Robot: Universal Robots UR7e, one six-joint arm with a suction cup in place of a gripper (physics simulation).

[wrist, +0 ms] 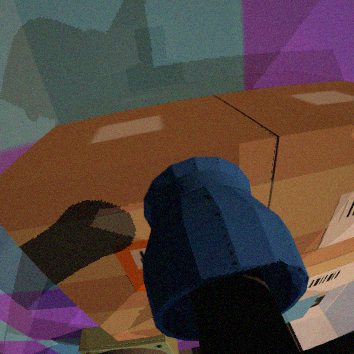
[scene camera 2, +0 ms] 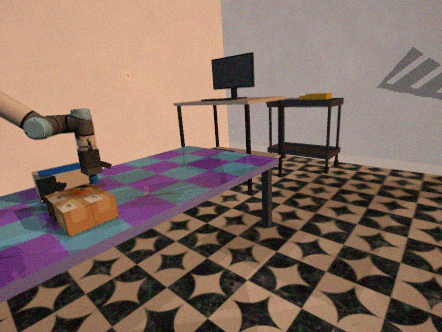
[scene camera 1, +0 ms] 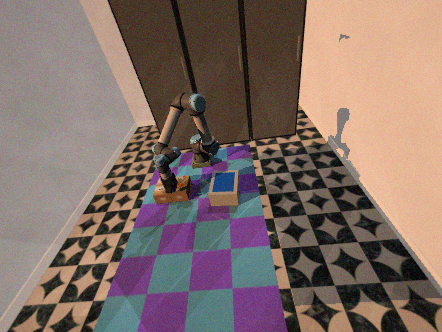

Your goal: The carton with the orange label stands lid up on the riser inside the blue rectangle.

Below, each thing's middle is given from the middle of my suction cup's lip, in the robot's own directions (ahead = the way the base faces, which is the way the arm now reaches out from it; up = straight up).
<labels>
I see my suction cup 40 mm past the riser (scene camera 2: 47,181), 380 mm to the right of it and 60 mm above it.
</labels>
